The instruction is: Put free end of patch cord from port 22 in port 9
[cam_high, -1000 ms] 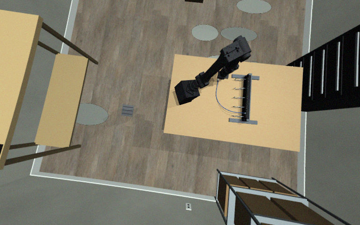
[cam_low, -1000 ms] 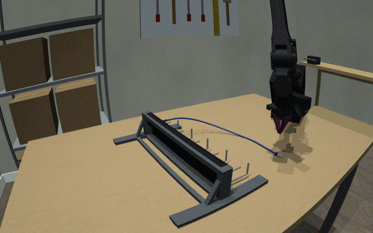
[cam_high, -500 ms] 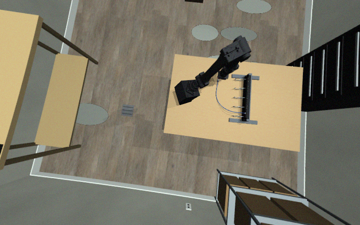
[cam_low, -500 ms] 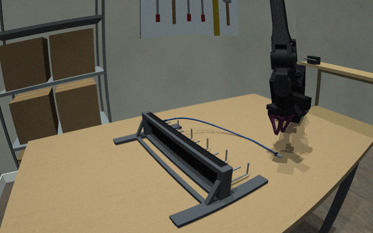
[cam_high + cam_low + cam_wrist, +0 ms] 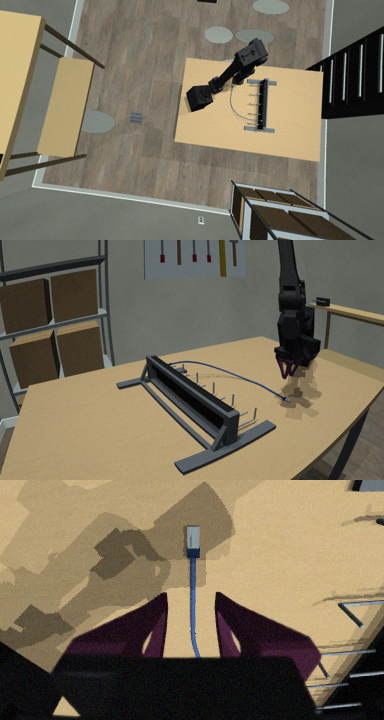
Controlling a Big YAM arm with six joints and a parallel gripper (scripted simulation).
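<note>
Right now the grey plug is 20 mm to the left of my hand and 80 mm below it.
</note>
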